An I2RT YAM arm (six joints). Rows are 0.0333 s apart.
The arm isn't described. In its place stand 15 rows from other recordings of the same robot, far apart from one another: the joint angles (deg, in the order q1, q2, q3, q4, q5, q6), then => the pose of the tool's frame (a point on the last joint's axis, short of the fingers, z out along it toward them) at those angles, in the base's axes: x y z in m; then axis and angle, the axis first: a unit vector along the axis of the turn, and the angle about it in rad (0 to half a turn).
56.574, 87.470, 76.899, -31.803, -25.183, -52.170 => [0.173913 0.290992 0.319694 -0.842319 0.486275 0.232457 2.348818]
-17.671, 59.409, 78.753, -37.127, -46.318, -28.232 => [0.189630 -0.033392 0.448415 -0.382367 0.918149 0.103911 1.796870]
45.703, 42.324, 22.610, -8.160, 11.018, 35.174 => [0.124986 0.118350 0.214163 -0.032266 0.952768 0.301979 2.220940]
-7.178, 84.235, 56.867, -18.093, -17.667, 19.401 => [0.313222 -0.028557 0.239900 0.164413 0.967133 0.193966 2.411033]
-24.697, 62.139, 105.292, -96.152, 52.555, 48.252 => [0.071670 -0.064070 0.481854 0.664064 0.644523 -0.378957 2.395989]
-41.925, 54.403, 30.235, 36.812, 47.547, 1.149 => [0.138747 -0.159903 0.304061 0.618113 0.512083 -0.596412 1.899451]
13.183, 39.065, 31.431, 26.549, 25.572, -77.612 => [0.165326 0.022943 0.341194 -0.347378 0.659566 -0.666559 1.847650]
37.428, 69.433, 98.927, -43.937, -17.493, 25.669 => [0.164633 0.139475 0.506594 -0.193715 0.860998 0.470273 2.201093]
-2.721, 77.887, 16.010, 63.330, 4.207, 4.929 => [0.242073 -0.014119 0.186608 0.104209 0.994411 -0.016946 1.545785]
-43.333, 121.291, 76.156, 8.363, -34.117, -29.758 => [0.344921 -0.297961 0.145836 -0.034041 0.998109 -0.051181 2.093855]
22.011, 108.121, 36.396, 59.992, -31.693, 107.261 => [0.306375 0.144026 0.129372 0.379414 0.667337 0.640864 3.004103]
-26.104, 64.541, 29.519, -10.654, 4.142, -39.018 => [0.194722 -0.098274 0.182057 -0.094898 0.965566 -0.242233 2.532808]
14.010, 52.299, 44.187, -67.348, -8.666, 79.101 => [0.131608 0.038367 0.241514 0.524334 0.839381 0.143226 3.076868]
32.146, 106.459, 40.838, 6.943, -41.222, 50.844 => [0.244038 0.181066 0.082206 -0.052674 -0.905275 -0.421549 3.070930]
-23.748, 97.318, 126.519, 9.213, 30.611, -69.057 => [0.285792 -0.145544 0.612270 0.067319 0.558896 -0.826501 2.057980]
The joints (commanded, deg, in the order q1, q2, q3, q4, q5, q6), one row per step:
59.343 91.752 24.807 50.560 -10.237 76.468
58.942 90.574 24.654 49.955 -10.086 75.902
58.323 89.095 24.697 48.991 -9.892 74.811
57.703 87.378 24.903 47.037 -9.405 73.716
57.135 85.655 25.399 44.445 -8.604 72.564
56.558 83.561 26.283 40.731 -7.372 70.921
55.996 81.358 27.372 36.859 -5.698 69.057
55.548 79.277 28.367 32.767 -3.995 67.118
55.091 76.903 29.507 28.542 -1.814 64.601
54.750 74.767 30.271 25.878 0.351 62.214
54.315 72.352 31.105 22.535 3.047 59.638
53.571 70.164 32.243 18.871 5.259 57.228
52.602 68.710 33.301 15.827 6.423 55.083
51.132 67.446 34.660 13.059 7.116 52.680
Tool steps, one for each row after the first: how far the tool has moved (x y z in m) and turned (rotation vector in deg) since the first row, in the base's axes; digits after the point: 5 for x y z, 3 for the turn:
0.00098 -0.00240 0.00361 0.150 -0.762 -0.391
0.00305 -0.00507 0.00879 0.224 -2.080 -0.905
0.00516 -0.00799 0.01395 -0.273 -3.158 -1.696
0.00749 -0.01039 0.01935 -1.155 -4.170 -2.707
0.01016 -0.01282 0.02633 -2.638 -5.510 -3.974
0.01298 -0.01537 0.03470 -4.217 -7.200 -5.565
0.01481 -0.01839 0.04178 -6.268 -8.714 -6.977
0.01653 -0.02213 0.05082 -8.494 -10.954 -8.655
0.01748 -0.02595 0.05964 -9.937 -13.515 -10.329
0.01829 -0.03123 0.06883 -12.013 -16.105 -12.475
0.02012 -0.03690 0.07819 -14.242 -18.246 -14.448
0.02279 -0.04195 0.08509 -16.304 -19.808 -15.668
0.02738 -0.04763 0.09350 -18.163 -21.565 -16.908

